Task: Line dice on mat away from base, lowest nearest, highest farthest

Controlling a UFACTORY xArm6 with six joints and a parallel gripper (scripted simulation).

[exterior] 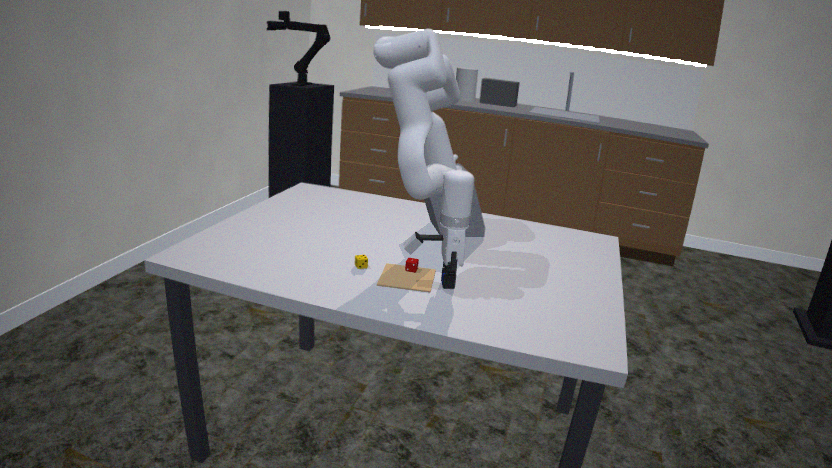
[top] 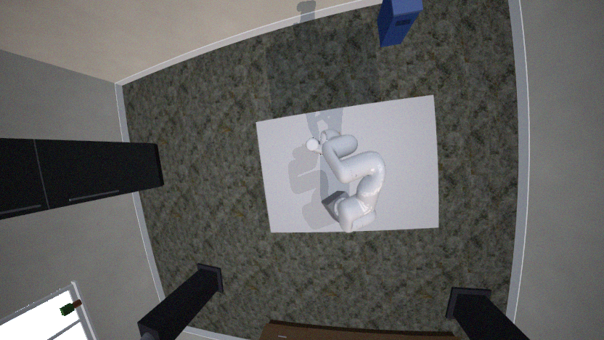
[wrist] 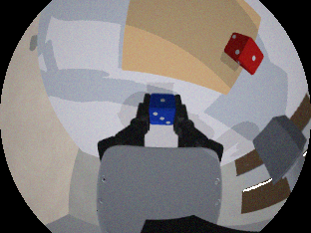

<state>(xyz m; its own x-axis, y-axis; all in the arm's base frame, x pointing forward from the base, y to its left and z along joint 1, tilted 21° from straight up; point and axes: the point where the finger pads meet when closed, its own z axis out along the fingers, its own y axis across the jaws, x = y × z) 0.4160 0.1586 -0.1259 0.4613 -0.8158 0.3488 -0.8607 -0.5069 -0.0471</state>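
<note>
Right now my hand is 2 cm short of the tan mat, 11 cm to the left of it and 2 cm above it. Round my hand: red die 3 cm behind, 12 cm to the right; then yellow die 2 cm ahead, 25 cm to the right, 1 cm below; then blue die 1 cm below.
</note>
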